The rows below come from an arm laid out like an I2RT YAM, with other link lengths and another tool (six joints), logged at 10 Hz.
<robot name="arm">
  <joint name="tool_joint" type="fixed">
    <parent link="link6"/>
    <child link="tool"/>
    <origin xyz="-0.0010 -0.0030 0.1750" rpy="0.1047 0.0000 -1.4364"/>
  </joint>
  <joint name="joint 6" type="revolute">
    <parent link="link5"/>
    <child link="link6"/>
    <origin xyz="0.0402 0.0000 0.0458" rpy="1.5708 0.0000 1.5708"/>
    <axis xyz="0 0 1"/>
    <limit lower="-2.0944" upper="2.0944"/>
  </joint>
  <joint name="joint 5" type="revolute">
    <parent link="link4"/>
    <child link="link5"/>
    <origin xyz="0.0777 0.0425 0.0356" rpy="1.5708 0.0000 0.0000"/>
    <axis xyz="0 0 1"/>
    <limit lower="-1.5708" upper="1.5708"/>
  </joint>
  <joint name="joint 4" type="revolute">
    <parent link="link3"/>
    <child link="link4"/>
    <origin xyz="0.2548 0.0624 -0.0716" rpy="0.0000 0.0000 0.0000"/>
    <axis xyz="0 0 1"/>
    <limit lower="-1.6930" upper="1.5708"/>
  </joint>
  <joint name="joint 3" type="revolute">
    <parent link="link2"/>
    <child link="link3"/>
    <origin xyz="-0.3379 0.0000 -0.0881" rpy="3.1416 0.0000 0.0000"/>
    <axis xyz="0 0 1"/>
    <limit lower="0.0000" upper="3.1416"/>
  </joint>
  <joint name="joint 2" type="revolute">
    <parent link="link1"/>
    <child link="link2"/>
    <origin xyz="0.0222 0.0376 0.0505" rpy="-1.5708 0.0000 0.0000"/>
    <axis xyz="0 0 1"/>
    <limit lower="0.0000" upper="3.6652"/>
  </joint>
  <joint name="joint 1" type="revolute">
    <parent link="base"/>
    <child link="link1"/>
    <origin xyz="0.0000 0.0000 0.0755" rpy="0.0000 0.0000 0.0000"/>
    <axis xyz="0 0 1"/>
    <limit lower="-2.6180" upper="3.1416"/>
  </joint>
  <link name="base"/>
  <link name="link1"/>
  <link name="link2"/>
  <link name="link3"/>
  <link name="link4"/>
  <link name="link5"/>
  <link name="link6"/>
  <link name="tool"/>
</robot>
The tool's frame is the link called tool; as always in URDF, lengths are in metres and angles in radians.
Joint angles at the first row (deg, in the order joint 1, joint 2, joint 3, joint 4, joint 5, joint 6):
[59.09, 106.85, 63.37, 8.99, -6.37, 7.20]
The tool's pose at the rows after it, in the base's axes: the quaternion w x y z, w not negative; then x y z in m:
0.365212, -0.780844, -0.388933, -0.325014, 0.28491, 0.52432, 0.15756
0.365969, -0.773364, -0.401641, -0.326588, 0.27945, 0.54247, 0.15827
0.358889, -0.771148, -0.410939, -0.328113, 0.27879, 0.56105, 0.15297
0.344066, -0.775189, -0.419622, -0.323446, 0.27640, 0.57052, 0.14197
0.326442, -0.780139, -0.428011, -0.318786, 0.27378, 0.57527, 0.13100
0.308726, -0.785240, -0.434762, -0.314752, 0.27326, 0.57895, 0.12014
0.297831, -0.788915, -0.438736, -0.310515, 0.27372, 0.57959, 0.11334
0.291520, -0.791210, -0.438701, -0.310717, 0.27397, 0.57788, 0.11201
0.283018, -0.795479, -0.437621, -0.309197, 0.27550, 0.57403, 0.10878
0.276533, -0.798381, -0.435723, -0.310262, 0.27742, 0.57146, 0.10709
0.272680, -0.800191, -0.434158, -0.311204, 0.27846, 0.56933, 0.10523
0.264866, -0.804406, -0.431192, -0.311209, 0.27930, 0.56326, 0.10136
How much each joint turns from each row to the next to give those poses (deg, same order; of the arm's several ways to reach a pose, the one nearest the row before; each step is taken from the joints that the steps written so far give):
[1.44, 0.94, 1.45, 0.22, 0.04, -0.85]
[1.45, 1.92, 2.66, -0.39, 0.46, -0.68]
[1.26, 2.84, 3.46, -0.96, 1.23, -0.63]
[1.07, 2.10, 2.36, -1.90, 1.46, -0.61]
[0.94, 1.53, 1.70, -2.04, 1.62, -0.68]
[0.70, 1.57, 1.73, -1.94, 1.55, -0.61]
[0.22, 0.88, 1.03, -1.42, 0.70, -0.40]
[0.15, -0.02, 0.08, -0.59, 0.70, -0.04]
[-0.02, 0.00, -0.02, -0.81, 0.72, 0.00]
[0.00, 0.00, -0.04, -0.37, 0.74, 0.04]
[0.00, -0.03, -0.31, 0.06, 0.48, 0.07]
[0.00, -0.30, -0.92, -0.02, 0.86, 0.19]

